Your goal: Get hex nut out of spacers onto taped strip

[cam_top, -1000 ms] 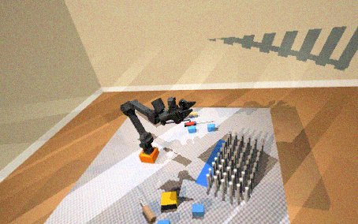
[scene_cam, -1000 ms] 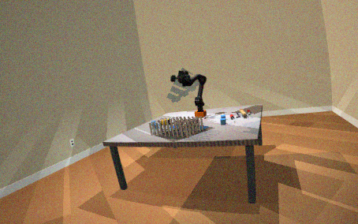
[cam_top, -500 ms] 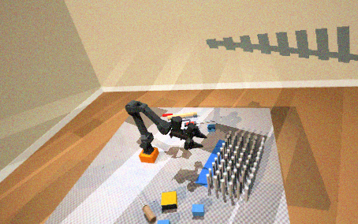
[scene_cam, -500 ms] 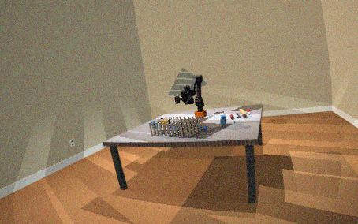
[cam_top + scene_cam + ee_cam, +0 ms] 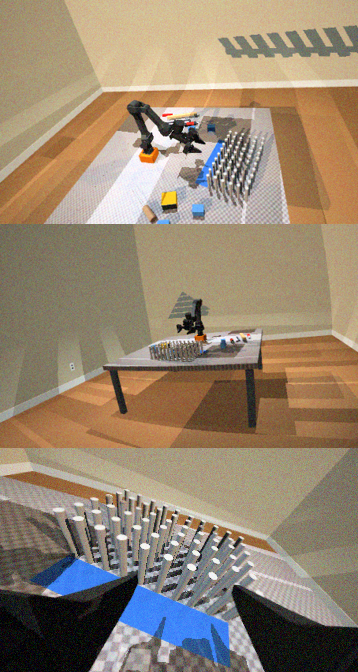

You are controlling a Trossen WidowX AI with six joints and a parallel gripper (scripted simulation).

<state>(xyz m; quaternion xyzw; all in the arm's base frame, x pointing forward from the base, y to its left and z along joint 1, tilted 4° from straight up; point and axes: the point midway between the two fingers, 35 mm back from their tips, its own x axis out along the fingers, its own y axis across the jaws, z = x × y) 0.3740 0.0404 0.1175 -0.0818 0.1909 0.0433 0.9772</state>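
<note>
The yellow block lies 10 cm behind my gripper tip, 31 cm to the right of it and 14 cm below it. From my gripper tip the other things lie so: blue taped strip: 4 cm ahead, 5 cm to the left, 16 cm below; then wooden-handled rod: 27 cm behind, 36 cm to the right, 15 cm below.
</note>
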